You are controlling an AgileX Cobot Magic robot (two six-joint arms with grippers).
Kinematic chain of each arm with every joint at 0, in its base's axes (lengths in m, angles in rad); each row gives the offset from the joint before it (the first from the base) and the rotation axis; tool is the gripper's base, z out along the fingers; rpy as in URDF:
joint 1: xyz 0 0 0.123 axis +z
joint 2: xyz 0 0 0 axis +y
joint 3: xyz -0.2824 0 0.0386 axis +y
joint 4: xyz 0.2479 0 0.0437 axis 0.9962 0 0.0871
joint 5: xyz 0 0 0 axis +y
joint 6: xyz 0.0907 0 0.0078 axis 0.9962 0 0.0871
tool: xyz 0 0 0 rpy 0 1.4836 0
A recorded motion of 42 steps. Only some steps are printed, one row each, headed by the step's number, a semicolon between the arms.
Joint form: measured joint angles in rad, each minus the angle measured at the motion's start. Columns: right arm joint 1, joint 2, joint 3, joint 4, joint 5, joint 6; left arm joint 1, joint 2, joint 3, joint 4, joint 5, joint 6.
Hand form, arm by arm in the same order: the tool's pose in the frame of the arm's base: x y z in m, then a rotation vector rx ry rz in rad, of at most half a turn. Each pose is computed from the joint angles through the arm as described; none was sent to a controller.
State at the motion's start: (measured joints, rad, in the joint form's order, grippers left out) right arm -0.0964 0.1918 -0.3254 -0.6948 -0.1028 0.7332; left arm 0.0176 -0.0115 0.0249 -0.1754 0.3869 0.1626
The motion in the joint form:
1: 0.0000 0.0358 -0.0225 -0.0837 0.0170 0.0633; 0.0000 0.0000 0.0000 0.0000 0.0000 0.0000
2: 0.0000 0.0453 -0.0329 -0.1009 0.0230 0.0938; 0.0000 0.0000 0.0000 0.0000 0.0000 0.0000
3: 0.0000 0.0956 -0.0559 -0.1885 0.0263 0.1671; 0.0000 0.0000 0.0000 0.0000 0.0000 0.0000
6: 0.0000 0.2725 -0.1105 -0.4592 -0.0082 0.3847; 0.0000 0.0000 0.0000 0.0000 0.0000 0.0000
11: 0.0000 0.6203 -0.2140 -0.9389 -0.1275 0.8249; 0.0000 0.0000 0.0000 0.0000 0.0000 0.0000
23: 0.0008 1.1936 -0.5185 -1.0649 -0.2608 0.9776; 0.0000 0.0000 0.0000 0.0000 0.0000 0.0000
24: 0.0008 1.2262 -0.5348 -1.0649 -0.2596 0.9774; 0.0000 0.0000 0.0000 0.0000 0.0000 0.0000
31: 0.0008 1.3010 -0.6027 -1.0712 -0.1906 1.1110; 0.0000 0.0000 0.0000 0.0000 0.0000 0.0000
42: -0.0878 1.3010 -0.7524 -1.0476 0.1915 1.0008; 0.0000 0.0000 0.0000 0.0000 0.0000 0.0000
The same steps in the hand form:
1: 0.0623 -0.0006 0.3215 0.0242 1.3025 -0.0262; 0.0523 -0.0051 0.1711 0.0287 1.8779 -0.0498
2: 0.0633 -0.0010 0.3239 0.0358 1.3065 -0.0170; 0.0523 -0.0051 0.1711 0.0287 1.8779 -0.0498
3: 0.0715 -0.0016 0.3274 0.0271 1.3413 -0.0263; 0.0523 -0.0051 0.1711 0.0287 1.8779 -0.0498
6: 0.1043 -0.0009 0.3300 -0.0367 1.4671 -0.0315; 0.0523 -0.0051 0.1711 0.0287 1.8779 -0.0498
11: 0.1723 0.0040 0.3122 -0.1491 1.7600 0.0775; 0.0523 -0.0051 0.1711 0.0287 1.8779 -0.0498
23: 0.2964 0.0034 0.2746 -0.1792 2.0641 0.2772; 0.0523 -0.0051 0.1711 0.0287 1.8779 -0.0498
24: 0.3034 0.0026 0.2698 -0.1760 2.0798 0.2797; 0.0523 -0.0051 0.1711 0.0287 1.8779 -0.0498
31: 0.3253 -0.0054 0.2672 0.0009 2.0954 0.2871; 0.0523 -0.0051 0.1711 0.0287 1.8779 -0.0498
42: 0.3399 -0.0715 0.3197 0.2248 1.8744 -0.2146; 0.0523 -0.0051 0.1711 0.0287 1.8779 -0.0498

